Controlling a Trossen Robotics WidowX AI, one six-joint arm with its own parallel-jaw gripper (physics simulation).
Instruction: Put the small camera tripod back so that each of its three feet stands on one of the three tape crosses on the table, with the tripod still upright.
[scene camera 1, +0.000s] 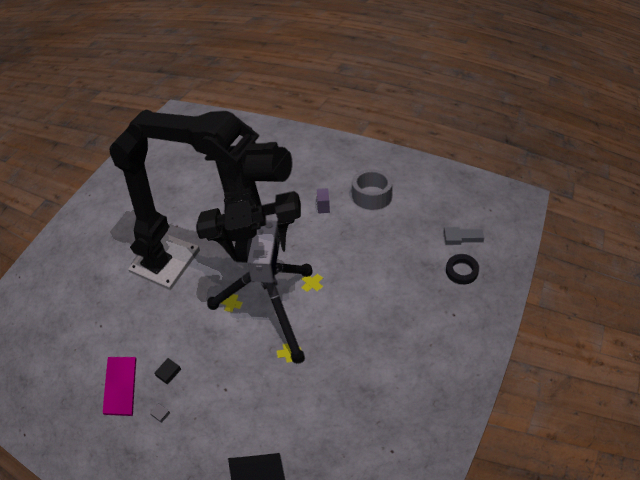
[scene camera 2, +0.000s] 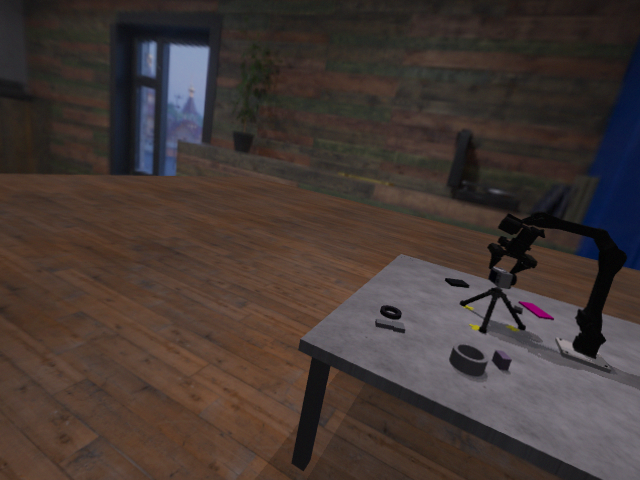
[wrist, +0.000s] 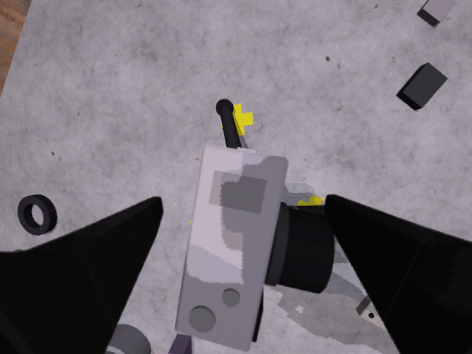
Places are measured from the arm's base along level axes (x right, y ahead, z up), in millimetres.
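Pixels of known places: gripper, fingertip midpoint: (scene camera 1: 259, 255) (scene camera 2: 499, 271) (wrist: 244, 203); arm's base, link origin: (scene camera 1: 156, 260) (scene camera 2: 584, 351).
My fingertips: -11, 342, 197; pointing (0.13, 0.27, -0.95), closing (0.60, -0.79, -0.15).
For each thing: its top centre in the pictures, then the offset to it from my fingertips, as dx, dy, dz.
- black lens, top centre: (wrist: 299, 267) (scene camera 1: 243, 241) -7, -42, +8
- front cross, top centre: (wrist: 236, 120) (scene camera 1: 289, 352) +44, +72, -209
- left cross, top centre: (wrist: 312, 211) (scene camera 1: 231, 302) +2, -109, -209
- right cross, top centre: (scene camera 1: 312, 282) -138, +10, -209
- grey ring-shaped cup, top centre: (scene camera 1: 372, 181) (scene camera 2: 470, 352) -449, -14, -162
- purple block, top centre: (scene camera 1: 322, 194) (scene camera 2: 503, 354) -355, -98, -170
- black ring, top centre: (scene camera 1: 463, 266) (wrist: 33, 216) (scene camera 2: 391, 310) -334, +290, -195
- grey stepped piece, top centre: (scene camera 1: 464, 233) (scene camera 2: 390, 323) -435, +252, -195
- magenta slab, top centre: (scene camera 1: 119, 384) (scene camera 2: 535, 309) +334, -181, -202
The tripod (scene camera 1: 284, 322) (scene camera 2: 487, 314) (wrist: 230, 131) stands upright and carries a grey camera (scene camera 1: 262, 258) (scene camera 2: 503, 279) (wrist: 232, 240) with a black lens (wrist: 305, 248). In scene camera 1, its front foot (scene camera 1: 297, 356) overlaps the right side of the front cross (scene camera 1: 283, 353). Its left foot (scene camera 1: 212, 303) is just left of the left cross (scene camera 1: 232, 303). Its right foot (scene camera 1: 306, 269) is just behind the right cross (scene camera 1: 312, 282). My gripper (scene camera 1: 260, 253) (scene camera 2: 502, 269) (wrist: 244, 203) is open above the camera's upper part, one finger towards each side, the right one near the lens in the wrist view.
A grey ring-shaped cup (scene camera 1: 371, 198) (scene camera 2: 467, 361) and a purple block (scene camera 1: 323, 201) (scene camera 2: 501, 360) stand behind the tripod in scene camera 1. A black ring (scene camera 1: 462, 269) and a grey stepped piece (scene camera 1: 461, 236) lie right. A magenta slab (scene camera 1: 119, 385) and small blocks (scene camera 1: 168, 370) (scene camera 1: 160, 412) lie front left.
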